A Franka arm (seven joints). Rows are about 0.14 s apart.
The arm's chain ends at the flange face. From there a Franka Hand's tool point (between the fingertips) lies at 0.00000 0.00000 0.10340 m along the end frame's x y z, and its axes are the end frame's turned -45 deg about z.
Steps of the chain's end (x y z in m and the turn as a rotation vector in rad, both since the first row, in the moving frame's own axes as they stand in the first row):
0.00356 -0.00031 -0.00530 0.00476 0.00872 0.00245
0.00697 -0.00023 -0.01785 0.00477 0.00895 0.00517
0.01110 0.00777 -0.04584 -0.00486 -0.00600 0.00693
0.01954 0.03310 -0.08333 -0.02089 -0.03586 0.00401
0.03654 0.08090 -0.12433 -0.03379 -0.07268 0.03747
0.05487 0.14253 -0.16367 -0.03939 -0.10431 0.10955
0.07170 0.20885 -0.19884 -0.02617 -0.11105 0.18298
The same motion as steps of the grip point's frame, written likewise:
0.00372 0.00259 -0.00531 -0.00280 0.00953 0.00245
0.00609 0.00507 -0.01786 -0.00296 0.00970 0.00517
0.00156 0.01326 -0.04584 0.00081 -0.00768 0.00693
-0.01373 0.03612 -0.08342 0.01059 -0.04013 0.00401
-0.03909 0.08006 -0.12466 0.02750 -0.07529 0.03747
-0.07219 0.13428 -0.16431 0.04591 -0.10161 0.10955
-0.10637 0.19131 -0.19951 0.06002 -0.09703 0.18298

